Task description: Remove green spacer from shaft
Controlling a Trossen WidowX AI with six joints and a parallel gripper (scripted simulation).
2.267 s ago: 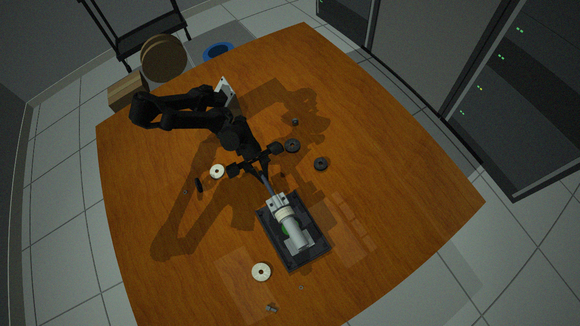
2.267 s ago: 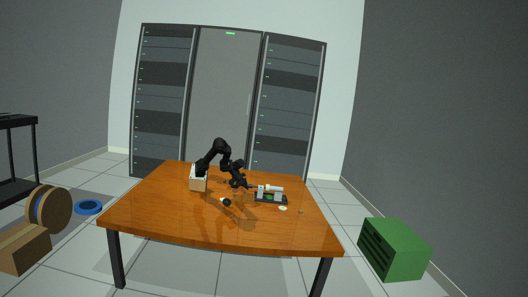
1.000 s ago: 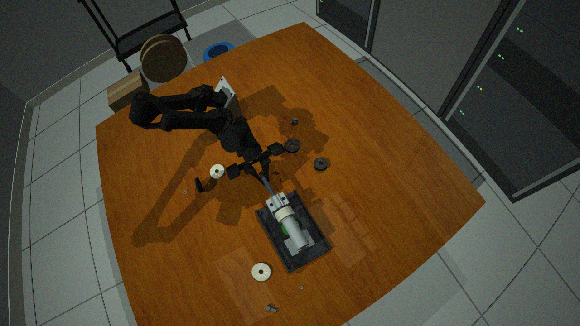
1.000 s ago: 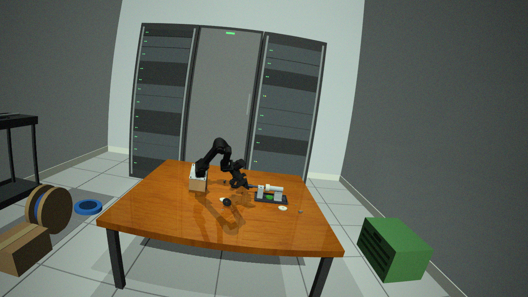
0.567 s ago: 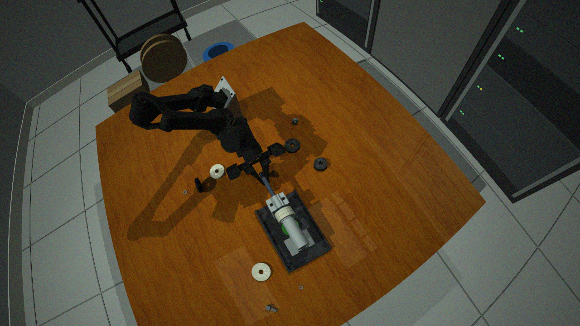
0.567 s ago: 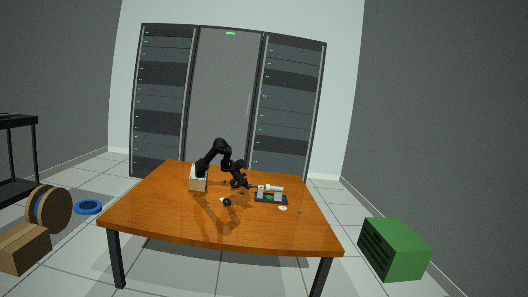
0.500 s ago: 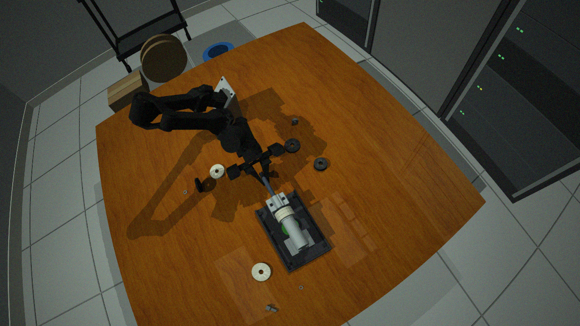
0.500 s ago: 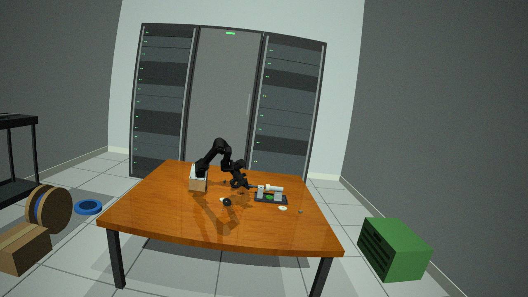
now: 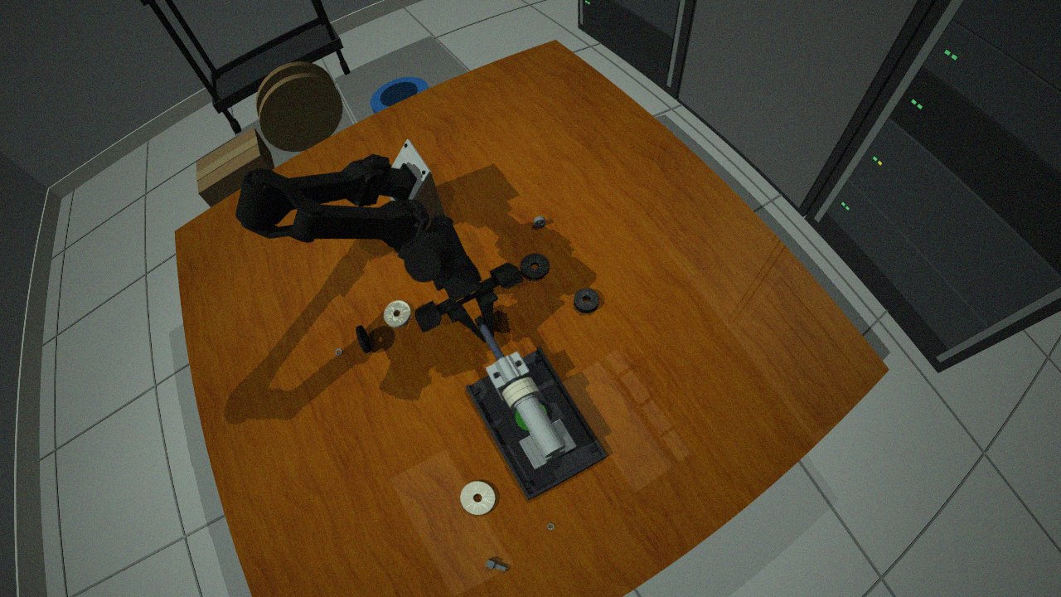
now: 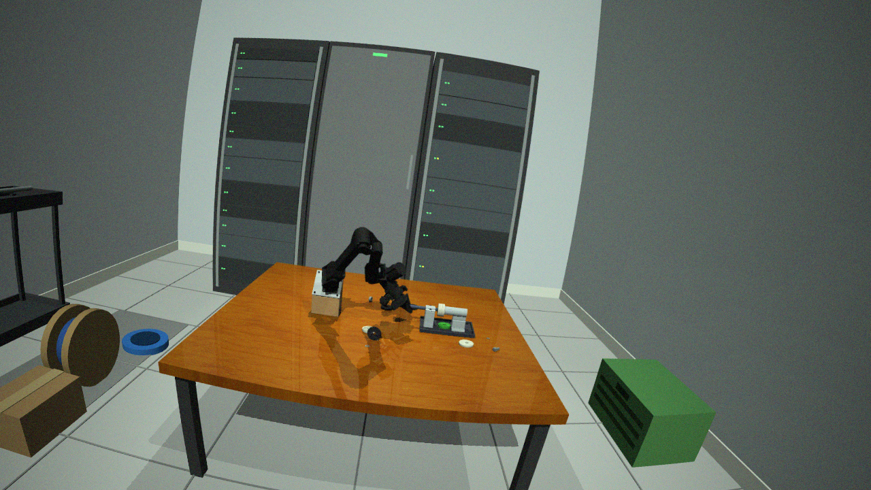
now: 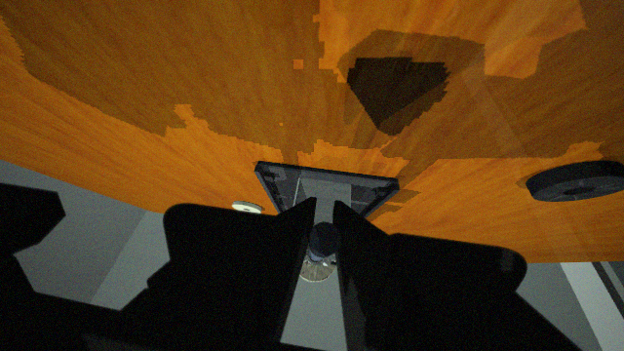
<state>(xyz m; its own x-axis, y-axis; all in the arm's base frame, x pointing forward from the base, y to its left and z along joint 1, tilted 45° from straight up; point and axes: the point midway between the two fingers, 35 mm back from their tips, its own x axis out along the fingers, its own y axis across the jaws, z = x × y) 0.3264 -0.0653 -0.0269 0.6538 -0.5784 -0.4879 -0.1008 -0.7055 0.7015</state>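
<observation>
Now: gripper tip 6 cm short of the dark shaft, 3 cm below it and 1 cm to the left of it. Also, from my gripper tip: green spacer: 14 cm ahead, 4 cm below, 1 cm to the right; cream spacer: 12 cm ahead, 3 cm above, 1 cm to the right; nut: 23 cm to the left, 18 cm behind, 4 cm below.
</observation>
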